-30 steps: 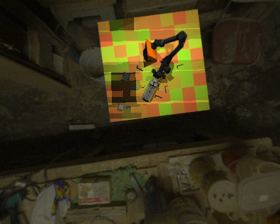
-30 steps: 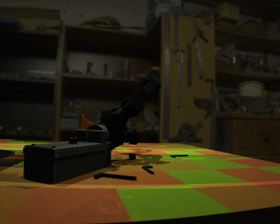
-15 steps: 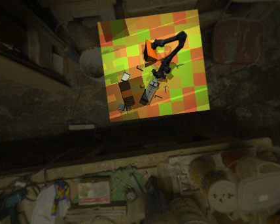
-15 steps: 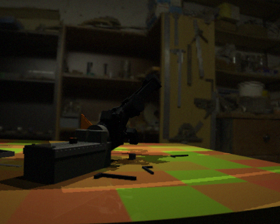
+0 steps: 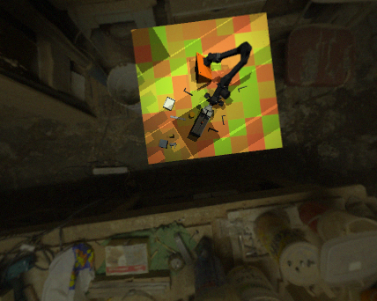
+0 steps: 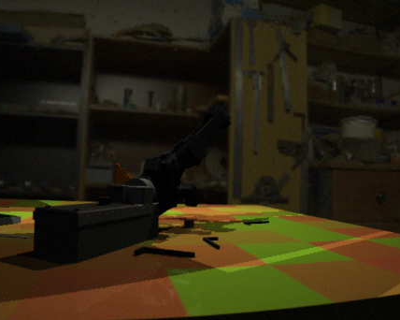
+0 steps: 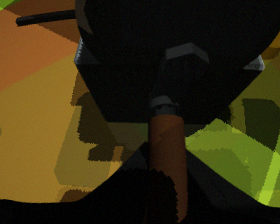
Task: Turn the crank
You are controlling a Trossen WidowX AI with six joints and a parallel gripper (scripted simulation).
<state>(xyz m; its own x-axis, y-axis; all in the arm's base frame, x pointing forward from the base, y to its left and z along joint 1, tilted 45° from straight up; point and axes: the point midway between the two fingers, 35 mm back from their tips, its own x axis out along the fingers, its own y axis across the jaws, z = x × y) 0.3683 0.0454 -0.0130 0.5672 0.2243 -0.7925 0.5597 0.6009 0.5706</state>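
My gripper tip is 30 mm below the brown crank handle, 10 mm to the right of it and 10 mm past it. Round my gripper tip: yellow disc (170 mm to the right, 50 mm ahead, 20 mm below); then red pointer (150 mm ahead, 90 mm to the right, 50 mm above); then small cube (120 mm to the left, 90 mm behind, 20 mm below).
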